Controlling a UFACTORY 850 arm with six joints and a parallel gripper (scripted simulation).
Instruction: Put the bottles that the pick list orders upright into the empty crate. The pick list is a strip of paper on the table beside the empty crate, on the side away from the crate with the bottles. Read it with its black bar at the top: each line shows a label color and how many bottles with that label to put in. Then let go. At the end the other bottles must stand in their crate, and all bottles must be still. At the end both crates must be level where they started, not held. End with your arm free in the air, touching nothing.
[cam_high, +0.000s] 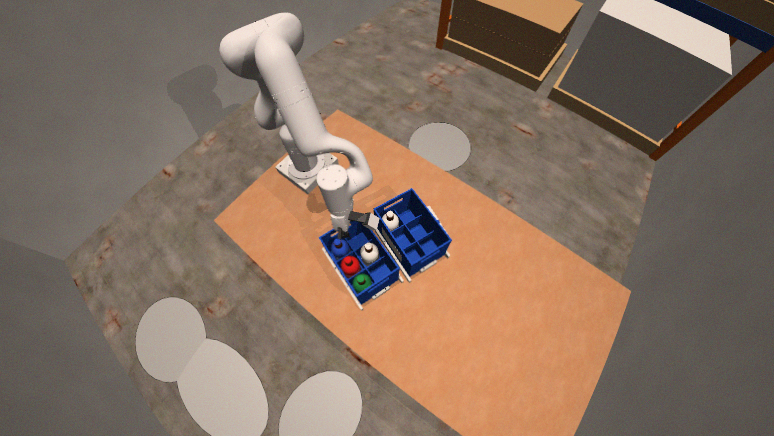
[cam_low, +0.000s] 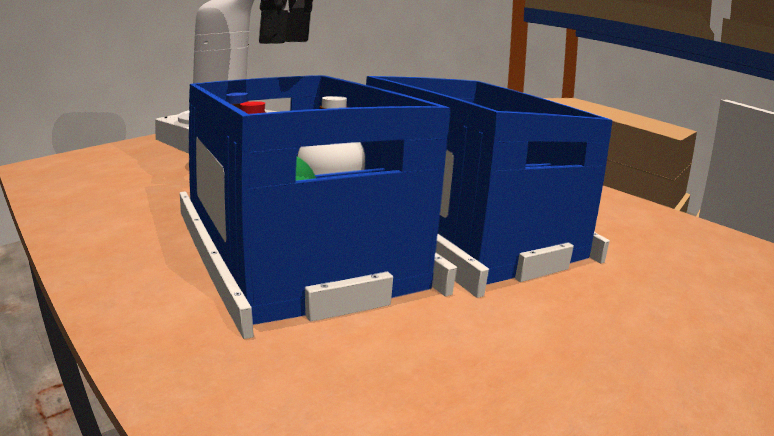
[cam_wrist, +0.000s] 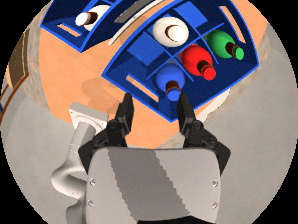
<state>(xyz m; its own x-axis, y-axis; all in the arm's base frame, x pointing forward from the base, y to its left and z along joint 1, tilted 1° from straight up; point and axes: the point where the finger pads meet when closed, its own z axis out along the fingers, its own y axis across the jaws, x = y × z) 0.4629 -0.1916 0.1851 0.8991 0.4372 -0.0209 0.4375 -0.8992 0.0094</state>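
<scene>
Right now the blue-label bottle is 20 mm behind my hand, 50 mm to the right of it and 150 mm below it. From my hand the other things lie so: white-label bottle: 90 mm ahead, 10 mm to the left, 150 mm below; then green bottle: 140 mm ahead, 110 mm to the right, 150 mm below; then red bottle: 60 mm ahead, 80 mm to the right, 150 mm below.
</scene>
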